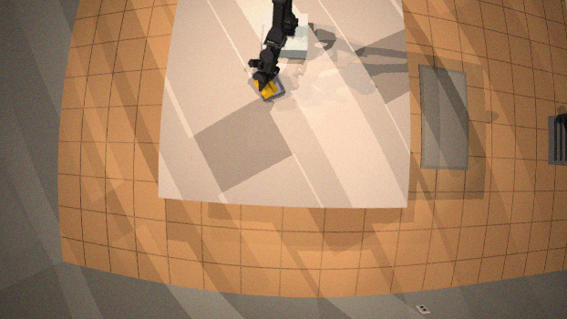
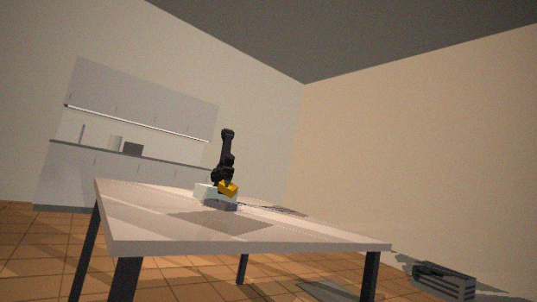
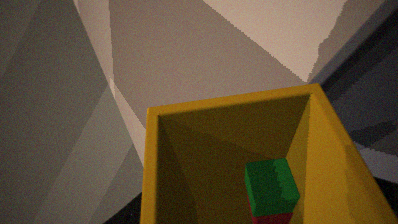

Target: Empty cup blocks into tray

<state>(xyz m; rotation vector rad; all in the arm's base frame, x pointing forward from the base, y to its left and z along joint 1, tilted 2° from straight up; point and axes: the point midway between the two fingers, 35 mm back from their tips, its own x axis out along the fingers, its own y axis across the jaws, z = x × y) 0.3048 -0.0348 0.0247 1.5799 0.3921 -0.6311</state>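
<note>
My gripper tip is 1 cm past the red block, 2 cm to the right of it and 1 cm above it. The rest, counted from my gripper tip: yellow square cup: 3 cm to the left, 1 cm above; green block: 2 cm behind, 1 cm to the left.
</note>
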